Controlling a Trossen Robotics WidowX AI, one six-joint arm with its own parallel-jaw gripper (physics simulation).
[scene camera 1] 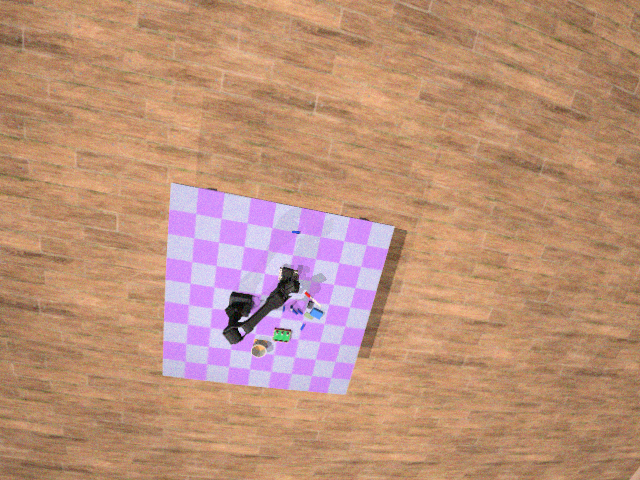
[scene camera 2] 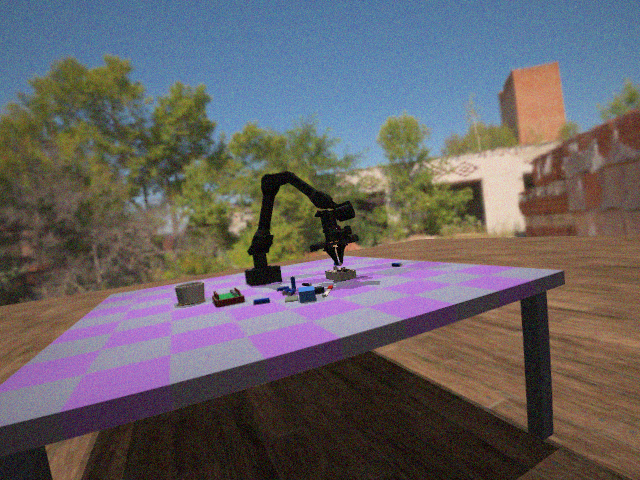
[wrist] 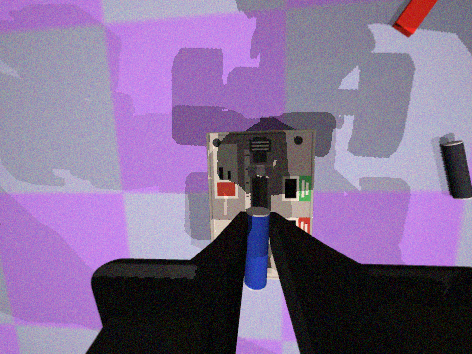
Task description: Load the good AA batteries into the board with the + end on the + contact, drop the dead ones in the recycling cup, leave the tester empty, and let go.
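Frame: origin at the arm's base, x ahead, y left, z up, level; millimetres.
Seen in the pictures: gripper, fingertip midpoint: (scene camera 1: pixel 288 277) (scene camera 2: pixel 339 264) (wrist: pixel 257 218); arm's base at its link origin: (scene camera 1: pixel 237 306) (scene camera 2: pixel 261 267).
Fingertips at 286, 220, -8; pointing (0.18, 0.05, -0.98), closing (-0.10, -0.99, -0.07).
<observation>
Pixels of each thing's middle, then the offset from my fingertips to it, as dx, dy, dz. "pt": a spot on its surface instead.
- tester at the middle of its body: (wrist: pixel 259 206) (scene camera 2: pixel 340 272) -1, -3, -29
- green board at the middle of its body: (scene camera 2: pixel 227 296) (scene camera 1: pixel 281 335) +1, -432, -33
- recycling cup at the middle of its body: (scene camera 2: pixel 191 297) (scene camera 1: pixel 259 346) -135, -530, -36
- upright at the middle of its body: (scene camera 2: pixel 293 283) +43, -217, -26
- blue block at the middle of its body: (scene camera 2: pixel 306 293) (scene camera 1: pixel 316 313) +207, -246, -36
- flat pale green piece at the middle of its body: (scene camera 2: pixel 291 298) (scene camera 1: pixel 309 315) +162, -278, -49
- red-and-white stick-like object at a spot on its surface: (scene camera 2: pixel 329 287) (scene camera 1: pixel 308 295) pt +139, -133, -47
- black cylinder at the middle of its body: (wrist: pixel 457 170) +12, -154, -46
My gripper (scene camera 2: pixel 338 264) (wrist: pixel 257 218) is shut on a blue battery (wrist: pixel 257 250) over the tester (scene camera 2: pixel 341 276) (wrist: pixel 300 155). The battery's grey end lies near the tester's dark central groove; whether it touches the tester, I cannot tell. The fingers and battery hide the tester's lower part in the wrist view. The green board (scene camera 1: pixel 282 335) (scene camera 2: pixel 228 298) with a dark red rim stands beside the recycling cup (scene camera 1: pixel 258 351) (scene camera 2: pixel 190 293). One blue battery (scene camera 1: pixel 302 327) (scene camera 2: pixel 261 300) lies near the board, another (scene camera 1: pixel 296 231) (scene camera 2: pixel 395 264) far beyond the tester. Several more lie grouped, one upright (scene camera 2: pixel 293 283).
A blue block (scene camera 1: pixel 316 313) (scene camera 2: pixel 307 294) stands beside a flat pale green piece (scene camera 1: pixel 308 315) (scene camera 2: pixel 291 299). A red-and-white stick-like object (scene camera 1: pixel 308 294) (scene camera 2: pixel 329 287) lies near them; its red end (wrist: pixel 415 17) shows in the wrist view. A black cylinder (wrist: pixel 456 170) lies right of the tester.
</observation>
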